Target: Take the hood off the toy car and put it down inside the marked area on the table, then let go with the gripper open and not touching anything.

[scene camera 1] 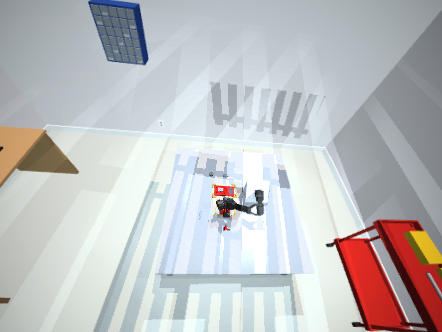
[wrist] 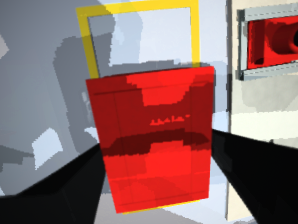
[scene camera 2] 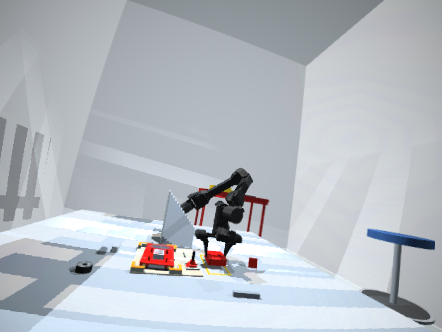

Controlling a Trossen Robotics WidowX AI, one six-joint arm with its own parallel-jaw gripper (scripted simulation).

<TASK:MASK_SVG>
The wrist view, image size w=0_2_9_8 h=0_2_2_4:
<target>my gripper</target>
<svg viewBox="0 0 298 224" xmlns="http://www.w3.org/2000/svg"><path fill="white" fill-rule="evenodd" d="M99 143L71 160L71 162L59 170L57 169L45 177L45 179L21 191L21 193L0 196L0 224L94 224L107 172ZM212 129L211 156L221 169L222 174L234 188L233 190L241 198L242 203L245 204L253 218L256 219L257 224L298 224L298 148Z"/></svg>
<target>red hood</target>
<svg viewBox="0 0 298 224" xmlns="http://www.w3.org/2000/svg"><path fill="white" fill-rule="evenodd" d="M214 66L169 68L86 79L105 169L107 170L117 213L209 198Z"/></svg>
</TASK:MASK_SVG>
